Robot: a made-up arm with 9 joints. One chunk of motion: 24 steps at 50 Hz.
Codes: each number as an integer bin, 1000 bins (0 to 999) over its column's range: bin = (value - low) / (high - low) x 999, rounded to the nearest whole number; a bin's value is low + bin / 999 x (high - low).
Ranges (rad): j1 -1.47..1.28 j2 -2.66..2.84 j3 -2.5..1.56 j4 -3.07..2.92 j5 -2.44..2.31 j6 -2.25..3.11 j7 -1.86..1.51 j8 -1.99..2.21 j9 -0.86..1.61
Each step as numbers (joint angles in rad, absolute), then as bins.
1 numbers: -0.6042 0.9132 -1.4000 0.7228 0.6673 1.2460 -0.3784 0.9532 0.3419
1 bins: 315 649 271 633 654 652 439 700 486
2 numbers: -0.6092 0.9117 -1.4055 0.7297 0.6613 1.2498 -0.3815 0.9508 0.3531
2 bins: 313 649 269 634 652 652 438 699 491
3 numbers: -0.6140 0.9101 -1.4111 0.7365 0.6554 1.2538 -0.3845 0.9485 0.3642
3 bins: 311 648 268 635 651 653 437 699 495
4 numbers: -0.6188 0.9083 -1.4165 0.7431 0.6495 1.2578 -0.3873 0.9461 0.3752
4 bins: 309 648 267 636 650 654 437 698 500
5 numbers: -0.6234 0.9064 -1.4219 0.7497 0.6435 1.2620 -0.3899 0.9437 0.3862
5 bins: 308 648 265 637 649 655 436 698 504
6 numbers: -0.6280 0.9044 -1.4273 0.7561 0.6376 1.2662 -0.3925 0.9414 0.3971
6 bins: 306 647 264 638 647 655 435 697 508
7 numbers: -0.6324 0.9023 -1.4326 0.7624 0.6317 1.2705 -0.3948 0.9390 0.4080
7 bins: 304 647 263 639 646 656 434 697 513
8 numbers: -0.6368 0.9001 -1.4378 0.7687 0.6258 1.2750 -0.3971 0.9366 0.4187
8 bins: 303 647 261 640 645 657 434 696 517
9 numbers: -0.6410 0.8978 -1.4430 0.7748 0.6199 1.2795 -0.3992 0.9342 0.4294
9 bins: 301 646 260 641 644 658 433 696 522
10 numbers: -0.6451 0.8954 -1.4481 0.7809 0.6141 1.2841 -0.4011 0.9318 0.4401
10 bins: 300 646 259 642 642 659 432 695 526
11 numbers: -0.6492 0.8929 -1.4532 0.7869 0.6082 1.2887 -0.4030 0.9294 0.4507
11 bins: 298 645 258 643 641 660 432 694 530
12 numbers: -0.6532 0.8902 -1.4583 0.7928 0.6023 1.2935 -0.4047 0.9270 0.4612
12 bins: 297 645 256 644 640 660 431 694 534
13 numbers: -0.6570 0.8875 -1.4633 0.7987 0.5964 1.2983 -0.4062 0.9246 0.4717
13 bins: 295 644 255 645 639 661 431 693 539
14 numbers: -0.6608 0.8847 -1.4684 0.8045 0.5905 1.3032 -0.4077 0.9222 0.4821
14 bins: 294 644 254 646 637 662 431 693 543
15 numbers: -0.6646 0.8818 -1.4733 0.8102 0.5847 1.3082 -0.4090 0.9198 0.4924
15 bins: 293 643 253 647 636 663 430 692 547
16 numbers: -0.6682 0.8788 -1.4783 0.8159 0.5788 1.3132 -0.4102 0.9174 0.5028
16 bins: 291 643 251 648 635 664 430 692 551
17 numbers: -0.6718 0.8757 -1.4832 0.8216 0.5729 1.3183 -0.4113 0.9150 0.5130
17 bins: 290 642 250 649 634 665 429 691 555
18 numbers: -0.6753 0.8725 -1.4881 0.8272 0.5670 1.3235 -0.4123 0.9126 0.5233
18 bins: 289 642 249 650 632 666 429 690 559
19 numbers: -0.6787 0.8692 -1.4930 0.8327 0.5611 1.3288 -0.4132 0.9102 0.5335
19 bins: 287 641 248 651 631 667 429 690 564
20 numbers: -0.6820 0.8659 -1.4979 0.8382 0.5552 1.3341 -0.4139 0.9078 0.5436
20 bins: 286 640 247 652 630 668 429 689 568
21 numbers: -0.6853 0.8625 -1.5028 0.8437 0.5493 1.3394 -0.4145 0.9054 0.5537
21 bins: 285 640 245 653 629 669 429 689 572
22 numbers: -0.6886 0.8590 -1.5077 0.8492 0.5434 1.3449 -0.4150 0.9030 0.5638
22 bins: 284 639 244 654 627 670 428 688 576
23 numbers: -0.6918 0.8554 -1.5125 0.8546 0.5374 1.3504 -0.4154 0.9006 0.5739
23 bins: 283 639 243 655 626 671 428 688 580
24 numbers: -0.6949 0.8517 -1.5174 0.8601 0.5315 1.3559 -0.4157 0.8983 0.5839
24 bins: 282 638 242 655 625 672 428 687 584
